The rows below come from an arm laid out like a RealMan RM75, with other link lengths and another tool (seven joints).
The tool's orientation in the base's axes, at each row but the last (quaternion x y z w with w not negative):
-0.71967 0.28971 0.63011 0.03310
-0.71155 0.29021 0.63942 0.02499
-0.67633 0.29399 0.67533 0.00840
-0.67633 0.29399 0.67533 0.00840
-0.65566 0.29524 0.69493 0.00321
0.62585 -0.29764 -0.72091 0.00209
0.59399 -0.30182 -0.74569 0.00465
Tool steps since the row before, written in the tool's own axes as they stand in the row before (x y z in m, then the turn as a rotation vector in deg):
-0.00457 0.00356 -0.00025 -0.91 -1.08 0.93
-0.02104 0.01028 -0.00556 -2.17 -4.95 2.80
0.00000 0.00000 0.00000 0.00 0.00 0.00
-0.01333 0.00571 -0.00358 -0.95 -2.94 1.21
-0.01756 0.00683 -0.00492 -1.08 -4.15 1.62
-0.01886 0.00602 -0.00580 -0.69 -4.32 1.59
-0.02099 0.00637 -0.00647 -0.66 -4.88 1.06
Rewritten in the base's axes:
-0.00158 -0.00134 0.00541 -0.36 1.62 0.31
0.00011 -0.00278 0.02391 -0.33 6.08 -0.16
0.00000 0.00000 0.00000 0.00 0.00 0.00
0.00205 -0.00103 0.01476 0.18 3.29 -0.37
0.00426 -0.00096 0.01898 0.30 4.51 -0.75
0.00710 -0.00034 0.01937 0.31 4.49 -1.18
0.00969 -0.00041 0.02071 0.97 4.70 -1.52

